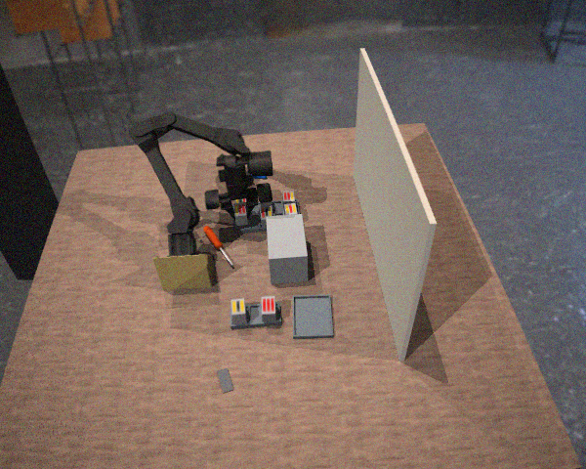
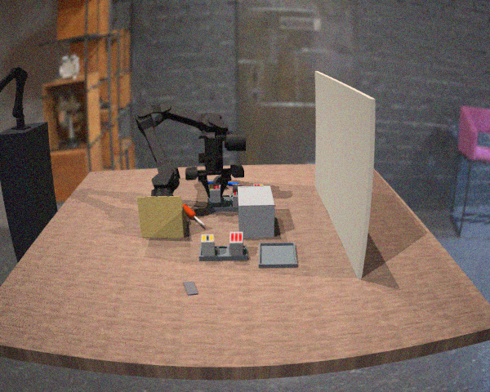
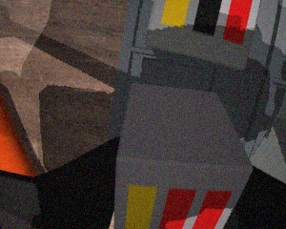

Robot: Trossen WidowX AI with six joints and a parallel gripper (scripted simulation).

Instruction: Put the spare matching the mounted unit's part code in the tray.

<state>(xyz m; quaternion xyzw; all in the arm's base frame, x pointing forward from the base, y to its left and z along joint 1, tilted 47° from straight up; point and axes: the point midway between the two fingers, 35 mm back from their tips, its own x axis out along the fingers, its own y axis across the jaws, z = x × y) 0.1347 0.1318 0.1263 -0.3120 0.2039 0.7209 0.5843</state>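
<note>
Right now the grey tray is 32 cm to the right of my gripper tip, 22 cm ahead of it and 4 cm below it. Also, from my gripper tip: mounted grey unit: 14 cm ahead, 12 cm to the right, 1 cm above; rack: 32 cm to the right, 7 cm ahead, 3 cm below; grey spare: 3 cm above.
</note>
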